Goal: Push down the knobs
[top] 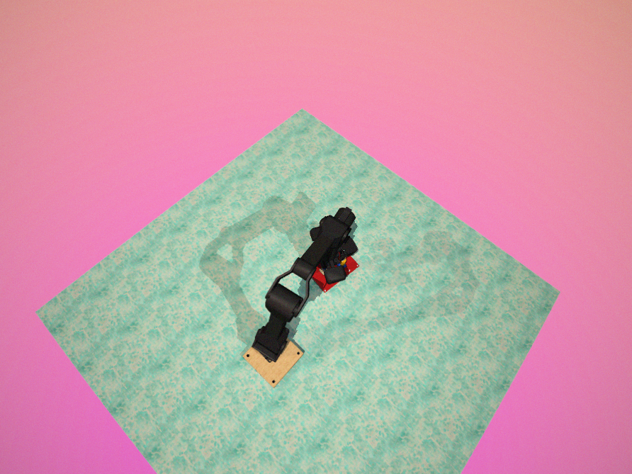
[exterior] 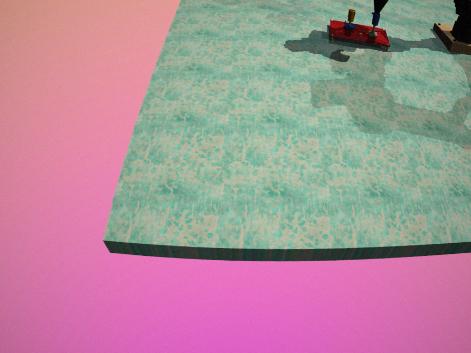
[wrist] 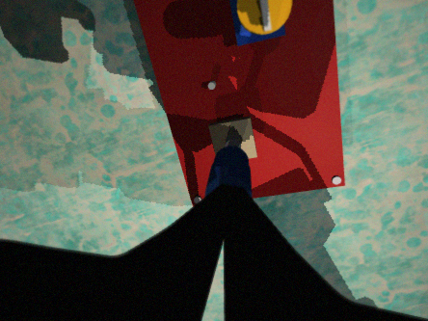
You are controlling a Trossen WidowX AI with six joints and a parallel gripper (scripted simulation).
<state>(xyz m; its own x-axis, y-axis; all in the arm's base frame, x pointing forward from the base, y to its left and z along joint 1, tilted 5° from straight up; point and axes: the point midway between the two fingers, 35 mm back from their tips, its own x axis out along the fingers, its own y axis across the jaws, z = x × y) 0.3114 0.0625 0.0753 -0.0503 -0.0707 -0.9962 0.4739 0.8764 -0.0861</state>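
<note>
The tan potentiometer lies 30 mm below my gripper tip. Round my gripper tip: blue potentiometer 60 mm ahead, 30 mm to the right, 40 mm below.
</note>
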